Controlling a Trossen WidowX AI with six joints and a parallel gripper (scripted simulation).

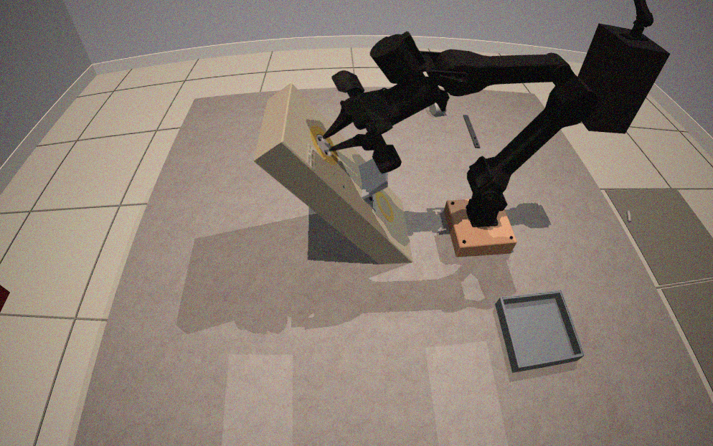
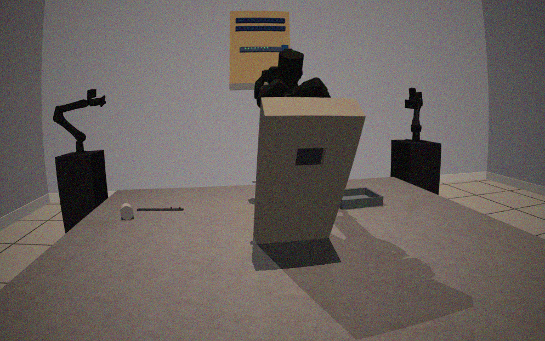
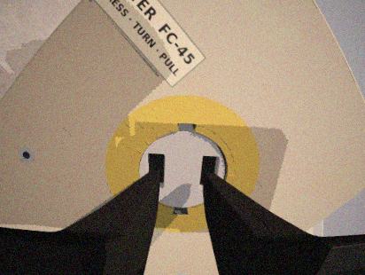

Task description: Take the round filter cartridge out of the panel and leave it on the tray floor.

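Right now the white filter cartridge is 20 mm ahead of my gripper tip and 10 mm below it. Round my gripper tip: grey shelf: 100 mm below, 80 mm behind; grey tray: 410 mm behind, 280 mm to the left, 240 mm below; beige service panel: 90 mm below, 30 mm behind.
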